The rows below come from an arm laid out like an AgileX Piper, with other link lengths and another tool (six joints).
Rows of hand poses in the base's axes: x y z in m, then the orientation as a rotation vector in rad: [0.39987, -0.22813, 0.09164, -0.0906, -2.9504, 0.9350]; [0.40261, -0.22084, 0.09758, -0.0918, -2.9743, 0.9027]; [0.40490, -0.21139, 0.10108, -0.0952, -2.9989, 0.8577]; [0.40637, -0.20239, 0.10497, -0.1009, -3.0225, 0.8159]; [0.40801, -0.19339, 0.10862, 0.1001, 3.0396, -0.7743]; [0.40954, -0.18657, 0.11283, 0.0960, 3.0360, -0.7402]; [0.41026, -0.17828, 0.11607, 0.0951, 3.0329, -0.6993]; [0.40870, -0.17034, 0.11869, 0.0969, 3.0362, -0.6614]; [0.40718, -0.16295, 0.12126, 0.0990, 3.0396, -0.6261]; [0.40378, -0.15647, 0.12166, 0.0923, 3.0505, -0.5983]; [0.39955, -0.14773, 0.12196, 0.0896, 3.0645, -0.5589]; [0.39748, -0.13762, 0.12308, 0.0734, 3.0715, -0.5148]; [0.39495, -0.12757, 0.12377, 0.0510, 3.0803, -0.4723]
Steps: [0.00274, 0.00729, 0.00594, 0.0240, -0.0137, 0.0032]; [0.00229, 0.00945, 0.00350, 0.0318, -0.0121, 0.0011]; [0.00147, 0.00900, 0.00389, 0.0294, -0.0132, -0.0001]; [0.00164, 0.00900, 0.00365, 0.0280, -0.0129, 0.0040]; [0.00153, 0.00682, 0.00421, 0.0202, -0.0115, 0.0054]; [0.00072, 0.00829, 0.00324, 0.0247, -0.0127, 0.0036]; [-0.00156, 0.00794, 0.00262, 0.0241, -0.0058, 0.0004]; [-0.00152, 0.00739, 0.00257, 0.0226, -0.0048, -0.0001]; [-0.00340, 0.00648, 0.00040, 0.0190, 0.0053, 0.0038]; [-0.00423, 0.00874, 0.00030, 0.0267, 0.0059, 0.0012]; [-0.00207, 0.01011, 0.00112, 0.0285, 0.0000, 0.0109]; [-0.00253, 0.01005, 0.00069, 0.0277, 0.0033, 0.0144]
